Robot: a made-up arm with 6 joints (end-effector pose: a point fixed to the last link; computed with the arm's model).
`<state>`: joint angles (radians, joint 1 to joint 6).
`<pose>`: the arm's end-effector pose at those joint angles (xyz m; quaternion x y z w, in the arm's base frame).
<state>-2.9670 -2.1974 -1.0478 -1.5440 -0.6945 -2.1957</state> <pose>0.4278 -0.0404 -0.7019 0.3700 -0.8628 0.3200 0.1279</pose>
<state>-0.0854 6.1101 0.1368 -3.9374 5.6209 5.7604</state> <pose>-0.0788 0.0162 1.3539 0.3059 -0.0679 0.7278 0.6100</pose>
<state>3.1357 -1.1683 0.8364 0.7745 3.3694 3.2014</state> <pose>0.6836 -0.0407 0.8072 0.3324 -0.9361 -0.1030 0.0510</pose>
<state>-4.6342 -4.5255 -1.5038 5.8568 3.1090 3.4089</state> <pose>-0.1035 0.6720 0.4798 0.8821 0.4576 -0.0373 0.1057</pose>
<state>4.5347 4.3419 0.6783 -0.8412 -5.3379 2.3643</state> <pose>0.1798 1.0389 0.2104 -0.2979 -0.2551 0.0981 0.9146</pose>
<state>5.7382 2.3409 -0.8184 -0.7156 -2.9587 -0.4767</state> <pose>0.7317 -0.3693 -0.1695 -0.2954 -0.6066 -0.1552 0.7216</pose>
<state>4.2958 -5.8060 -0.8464 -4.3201 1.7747 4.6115</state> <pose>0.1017 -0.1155 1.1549 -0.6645 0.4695 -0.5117 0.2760</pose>
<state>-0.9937 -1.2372 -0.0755 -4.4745 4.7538 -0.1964</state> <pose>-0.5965 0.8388 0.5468 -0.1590 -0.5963 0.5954 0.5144</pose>
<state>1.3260 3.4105 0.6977 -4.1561 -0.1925 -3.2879</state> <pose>-0.1916 -0.6173 -0.6850 0.8244 -0.2399 0.1139 0.4998</pose>
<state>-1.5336 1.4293 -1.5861 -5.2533 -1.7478 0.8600</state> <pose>-0.0128 -0.4581 0.7510 -0.5316 -0.5865 0.1586 0.5902</pose>
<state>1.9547 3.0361 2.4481 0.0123 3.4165 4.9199</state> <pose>0.0431 -0.2447 -0.1169 -0.9616 -0.0903 0.0725 0.2487</pose>
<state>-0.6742 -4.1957 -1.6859 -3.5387 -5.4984 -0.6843</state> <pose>0.5731 -0.3575 0.4582 -0.1872 0.1093 0.6461 0.7318</pose>
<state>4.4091 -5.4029 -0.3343 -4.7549 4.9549 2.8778</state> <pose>-0.2541 -0.6712 1.0226 -0.5927 -0.1880 0.6802 0.3881</pose>
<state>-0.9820 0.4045 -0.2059 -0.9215 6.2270 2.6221</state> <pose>0.2378 -0.2546 1.3236 0.0750 0.0404 0.3524 0.9320</pose>
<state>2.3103 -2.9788 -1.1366 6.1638 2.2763 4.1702</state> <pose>-0.1799 0.1331 -0.6747 0.6383 0.4721 0.1189 0.5963</pose>
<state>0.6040 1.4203 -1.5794 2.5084 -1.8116 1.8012</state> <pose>0.4794 0.3263 0.7698 -0.4311 0.6082 -0.3923 0.5389</pose>
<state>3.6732 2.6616 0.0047 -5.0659 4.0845 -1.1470</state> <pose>-0.4370 -0.2319 -0.6890 -0.4040 0.1072 0.6292 0.6553</pose>
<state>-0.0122 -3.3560 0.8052 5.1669 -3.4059 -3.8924</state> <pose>-0.1066 0.0305 -0.6921 -0.2078 0.1550 -0.9562 0.1357</pose>
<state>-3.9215 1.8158 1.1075 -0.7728 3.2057 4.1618</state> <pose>-0.5079 0.4231 -0.3220 0.0888 0.0028 0.4811 0.8721</pose>
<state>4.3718 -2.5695 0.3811 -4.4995 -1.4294 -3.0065</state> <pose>0.2084 0.7134 -0.5636 0.0716 -0.6711 -0.4674 0.5709</pose>
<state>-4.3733 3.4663 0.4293 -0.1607 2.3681 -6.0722</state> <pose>0.1360 -0.5095 -0.6124 0.0440 0.0353 0.8980 0.4363</pose>
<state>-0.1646 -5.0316 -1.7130 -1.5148 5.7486 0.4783</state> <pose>0.3099 0.0513 0.9048 -0.1335 -0.3214 -0.5784 0.7378</pose>
